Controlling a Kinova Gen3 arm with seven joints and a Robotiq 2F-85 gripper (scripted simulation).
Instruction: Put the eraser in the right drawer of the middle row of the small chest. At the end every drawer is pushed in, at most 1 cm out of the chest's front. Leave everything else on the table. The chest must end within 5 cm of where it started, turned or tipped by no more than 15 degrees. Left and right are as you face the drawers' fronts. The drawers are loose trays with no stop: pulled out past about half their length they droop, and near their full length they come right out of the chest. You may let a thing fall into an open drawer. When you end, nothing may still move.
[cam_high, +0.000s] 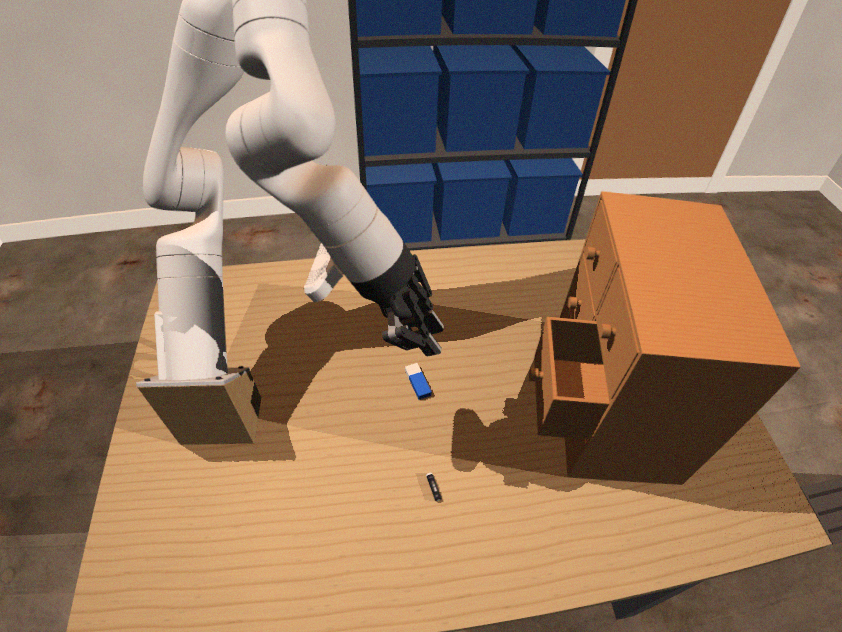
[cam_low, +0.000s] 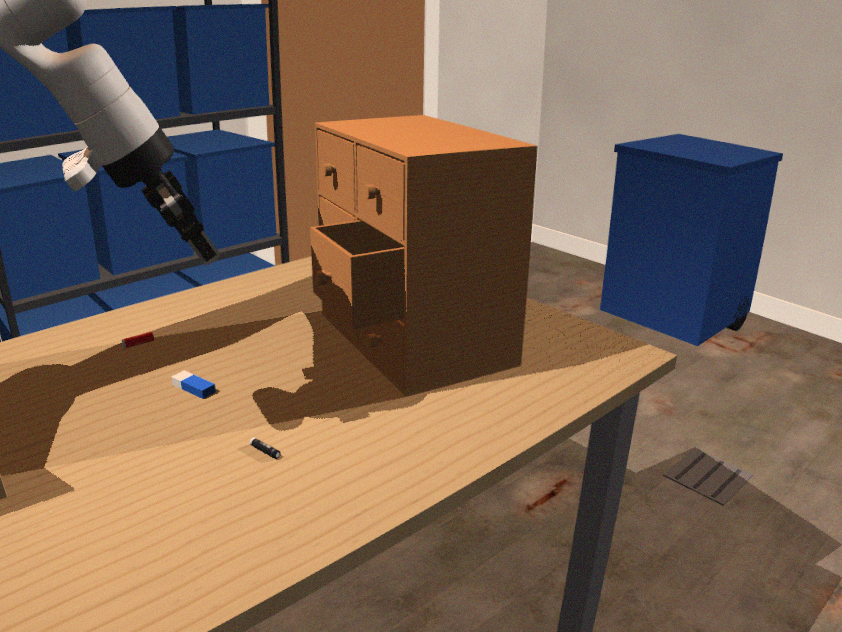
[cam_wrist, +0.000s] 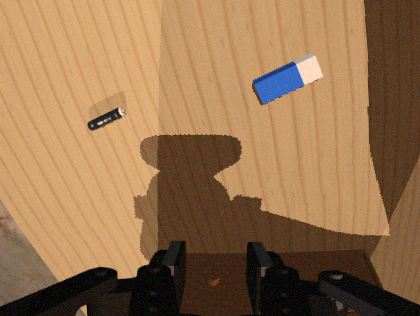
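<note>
My hand is 8 cm to the right of the eraser and 22 cm above it. The rest, counted from my hand: small black cylinder (1 cm behind, 12 cm to the right, 22 cm below); red cylinder (26 cm to the left, 22 cm below).
</note>
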